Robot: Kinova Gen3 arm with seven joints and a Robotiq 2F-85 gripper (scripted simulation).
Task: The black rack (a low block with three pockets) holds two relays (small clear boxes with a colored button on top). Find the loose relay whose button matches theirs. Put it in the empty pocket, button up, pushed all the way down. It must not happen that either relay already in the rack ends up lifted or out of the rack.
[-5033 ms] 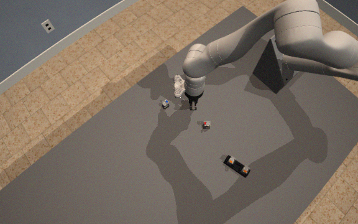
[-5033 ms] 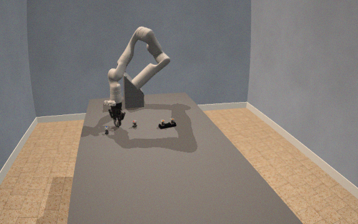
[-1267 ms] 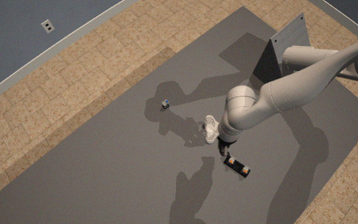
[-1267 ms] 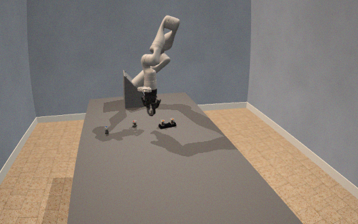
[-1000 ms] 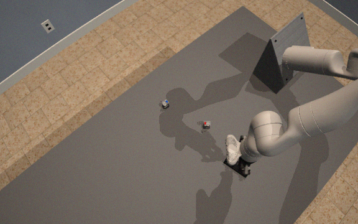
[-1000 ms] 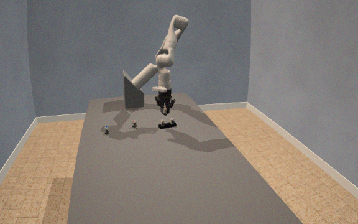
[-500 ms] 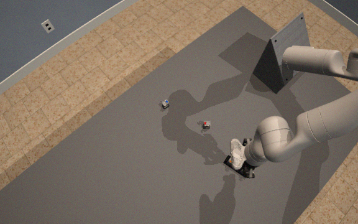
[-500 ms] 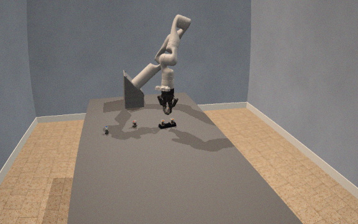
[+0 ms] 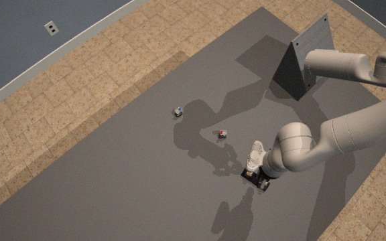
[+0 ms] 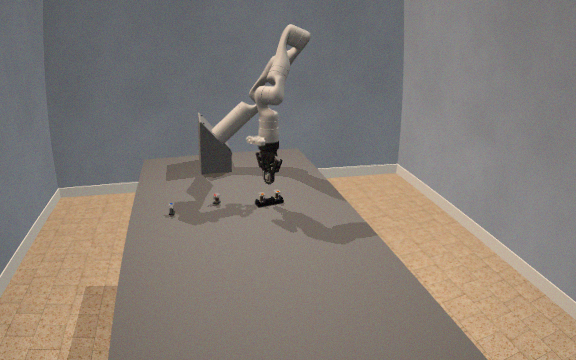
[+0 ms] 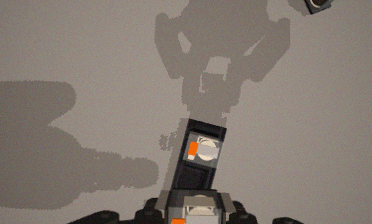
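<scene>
The black rack is 10 cm below my hand.
</scene>
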